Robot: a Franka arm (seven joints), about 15 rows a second.
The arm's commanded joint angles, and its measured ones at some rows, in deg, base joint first. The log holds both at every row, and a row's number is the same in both.
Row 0, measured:
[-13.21, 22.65, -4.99, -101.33, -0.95, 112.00, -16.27]
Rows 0 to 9, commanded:
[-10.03, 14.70, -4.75, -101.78, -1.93, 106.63, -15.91]
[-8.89, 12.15, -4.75, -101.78, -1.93, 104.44, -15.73]
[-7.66, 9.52, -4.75, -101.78, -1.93, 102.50, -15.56]
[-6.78, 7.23, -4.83, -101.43, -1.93, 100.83, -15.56]
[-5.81, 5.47, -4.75, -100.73, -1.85, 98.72, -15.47]
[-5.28, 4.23, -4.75, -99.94, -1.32, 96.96, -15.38]
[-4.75, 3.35, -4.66, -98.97, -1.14, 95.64, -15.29]
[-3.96, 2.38, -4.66, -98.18, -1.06, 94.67, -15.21]
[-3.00, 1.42, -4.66, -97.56, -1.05, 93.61, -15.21]
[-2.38, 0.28, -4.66, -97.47, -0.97, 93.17, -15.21]
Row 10, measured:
[-3.91, 2.00, -4.46, -97.73, -0.91, 94.35, -15.97]
